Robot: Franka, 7 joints.
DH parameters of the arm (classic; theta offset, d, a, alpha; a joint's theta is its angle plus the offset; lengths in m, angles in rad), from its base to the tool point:
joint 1: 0 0.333 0 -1.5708
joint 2: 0 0 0 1.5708
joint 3: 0 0.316 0.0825 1.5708
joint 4: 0 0 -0.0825 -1.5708
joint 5: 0 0.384 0 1.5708
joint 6: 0 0 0.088 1.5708
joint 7: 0 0.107 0 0
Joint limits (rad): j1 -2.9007..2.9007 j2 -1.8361..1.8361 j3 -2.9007..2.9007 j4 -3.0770..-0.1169 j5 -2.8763..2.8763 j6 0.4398..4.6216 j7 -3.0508..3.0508
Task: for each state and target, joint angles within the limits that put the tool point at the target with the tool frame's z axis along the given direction. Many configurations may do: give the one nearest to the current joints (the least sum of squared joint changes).
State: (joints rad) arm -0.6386 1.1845 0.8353 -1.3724 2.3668 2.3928 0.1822
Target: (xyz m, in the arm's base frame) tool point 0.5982 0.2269 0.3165 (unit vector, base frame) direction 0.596 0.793 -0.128
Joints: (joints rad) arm -0.5811 0.7067 1.1077 -1.8519 2.1393 2.7456 0.1822
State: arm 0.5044 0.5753 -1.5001 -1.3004 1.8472 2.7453 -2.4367
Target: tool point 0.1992 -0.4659 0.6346 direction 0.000 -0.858 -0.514
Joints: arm 0.4668 1.0388 -2.0685 -2.0964 1.1879 2.4622 -2.4367
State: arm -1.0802 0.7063 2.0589 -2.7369 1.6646 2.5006 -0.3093
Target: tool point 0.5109 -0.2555 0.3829 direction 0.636 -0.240 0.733
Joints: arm -1.8588 1.3886 1.5390 -2.2104 2.2026 2.0013 -0.3093
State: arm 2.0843 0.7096 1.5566 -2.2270 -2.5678 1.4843 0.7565
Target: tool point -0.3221 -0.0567 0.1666 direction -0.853 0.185 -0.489
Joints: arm 1.6712 0.6519 1.3938 -2.9022 -2.7347 2.0193 0.7565
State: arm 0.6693 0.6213 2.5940 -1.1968 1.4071 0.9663 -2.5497
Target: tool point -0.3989 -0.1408 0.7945 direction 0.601 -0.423 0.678
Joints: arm 0.9598 0.3165 2.4492 -1.9155 2.1926 1.0412 -2.5497
